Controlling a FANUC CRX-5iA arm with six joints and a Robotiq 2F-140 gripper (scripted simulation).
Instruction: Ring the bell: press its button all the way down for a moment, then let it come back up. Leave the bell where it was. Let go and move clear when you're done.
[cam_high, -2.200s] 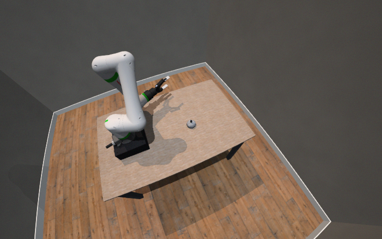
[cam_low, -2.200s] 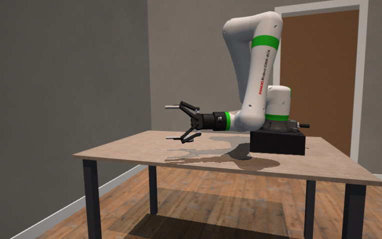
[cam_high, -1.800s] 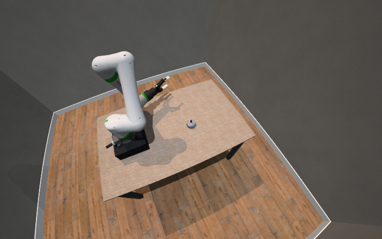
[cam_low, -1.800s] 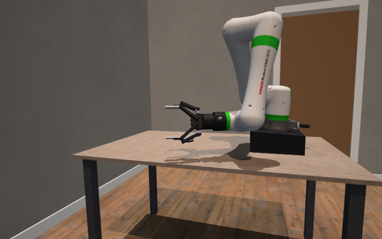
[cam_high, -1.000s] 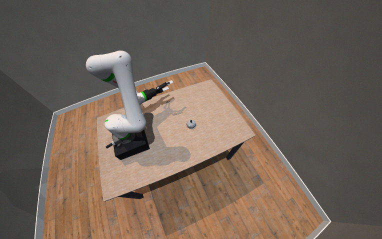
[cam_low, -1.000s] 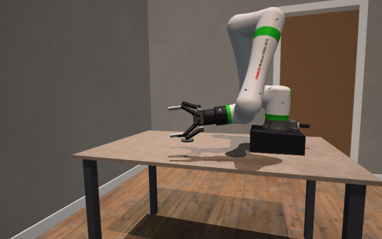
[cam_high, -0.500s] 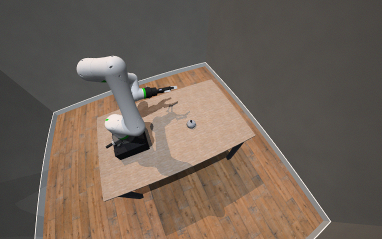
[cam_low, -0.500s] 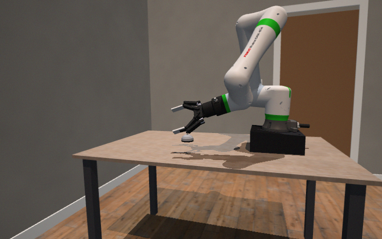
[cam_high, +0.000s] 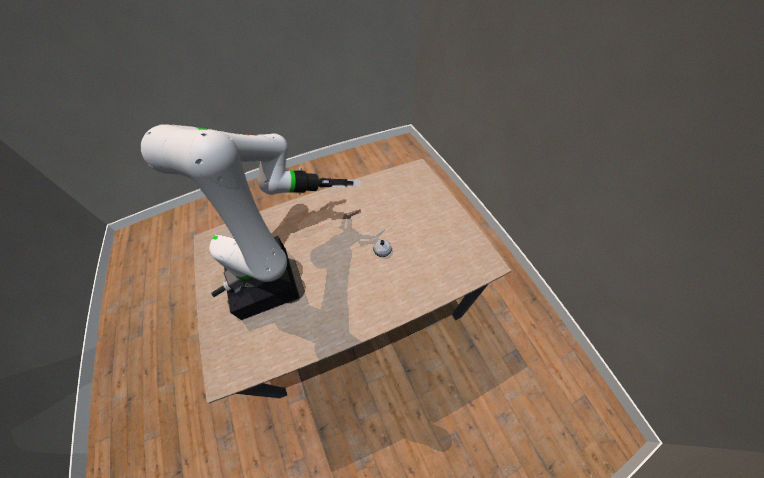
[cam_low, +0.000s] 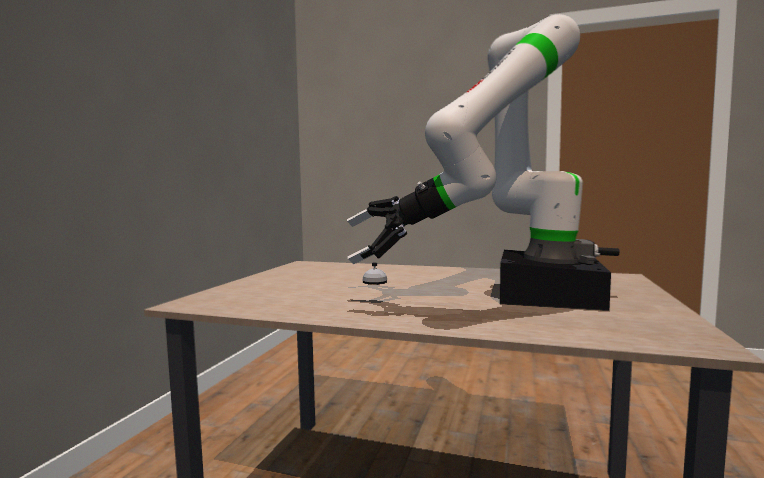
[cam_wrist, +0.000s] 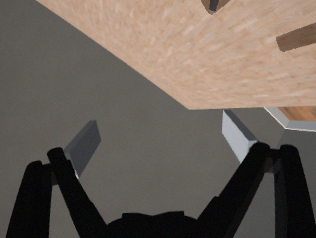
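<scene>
Now: hand 2 cm past the grey dome bell, 29 cm to the left of it and 14 cm above it.
</scene>
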